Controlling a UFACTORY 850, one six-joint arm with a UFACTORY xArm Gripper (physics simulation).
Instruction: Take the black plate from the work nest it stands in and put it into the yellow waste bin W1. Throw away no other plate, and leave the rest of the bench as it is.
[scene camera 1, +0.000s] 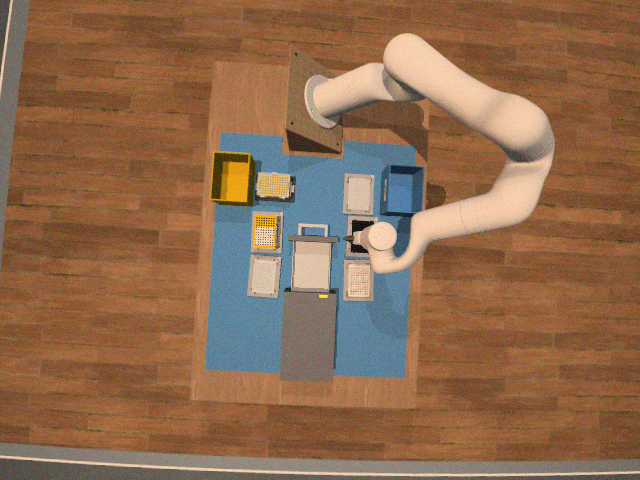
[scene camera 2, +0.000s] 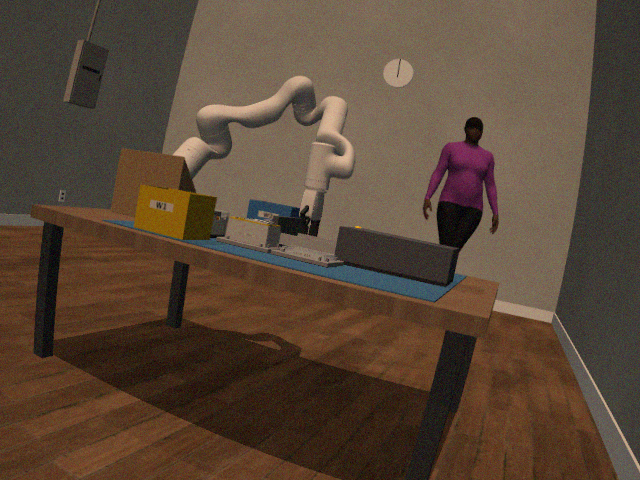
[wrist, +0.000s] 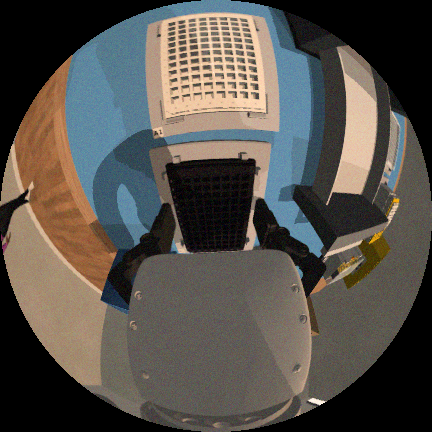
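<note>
The black plate (scene camera 1: 356, 225) (scene camera 2: 290, 225) (wrist: 212, 215) stands in a grey work nest (scene camera 1: 355, 254) (wrist: 210, 149) on the right side of the mat, beside nest A1. It looks level between the nest's corner clips. My gripper (scene camera 1: 362, 238) (scene camera 2: 309, 222) (wrist: 213, 211) is open and empty over the plate. In the wrist view its two fingers stand apart, one on either side of the plate's long edges. How far the fingertips are from the plate's sides is hard to tell. The yellow waste bin W1 (scene camera 1: 235, 178) (scene camera 2: 160, 214) (wrist: 369, 262) stands at the far left.
A blue bin (scene camera 1: 404, 191) (wrist: 116, 292) stands beside the right nests. Nest A1 holds a cream plate (scene camera 1: 358, 279) (wrist: 212, 65). A grey device (scene camera 1: 308, 335) (scene camera 2: 395, 253) with an extended drawer (scene camera 1: 311, 263) stands mid-bench. A yellow-topped plate (scene camera 1: 273, 184) stands beside W1.
</note>
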